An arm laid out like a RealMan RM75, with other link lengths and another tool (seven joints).
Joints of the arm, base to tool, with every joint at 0 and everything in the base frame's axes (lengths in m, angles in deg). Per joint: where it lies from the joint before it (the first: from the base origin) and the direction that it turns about. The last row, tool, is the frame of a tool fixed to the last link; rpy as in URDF.
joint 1: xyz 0 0 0.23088 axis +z
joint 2: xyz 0 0 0 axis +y
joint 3: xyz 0 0 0.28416 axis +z
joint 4: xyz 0 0 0 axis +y
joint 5: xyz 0 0 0.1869 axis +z
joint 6: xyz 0 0 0 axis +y
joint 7: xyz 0 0 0.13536 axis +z
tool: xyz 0.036 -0.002 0.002 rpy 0 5 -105.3
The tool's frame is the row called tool.
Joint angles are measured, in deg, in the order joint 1, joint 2, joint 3, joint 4, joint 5, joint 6, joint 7. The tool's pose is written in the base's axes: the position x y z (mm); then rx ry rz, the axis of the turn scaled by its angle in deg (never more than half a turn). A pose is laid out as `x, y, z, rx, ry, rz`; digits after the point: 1 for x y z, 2 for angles.
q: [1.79 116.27 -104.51 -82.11 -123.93 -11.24 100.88]
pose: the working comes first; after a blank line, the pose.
Where each joint sits with the arm in this pose, in the base's axes (m; each line is computed from the numbers above, not from the rounded line before):
joint 1: 0.0000 0.0000 0.2309
joint 2: 0.0000 0.0000 0.2309
joint 3: 0.2547 0.0080 0.1051
joint 4: 0.2547 0.0080 0.1051
joint 5: 0.2516 0.1872 0.0522
joint 6: 0.2516 0.1872 0.0522
joint 7: 0.2535 0.3072 -0.0105
the tool: 0.2896 0.3089 -0.0104

289.6, 308.9, -10.4, -76.46, -97.42, -64.52
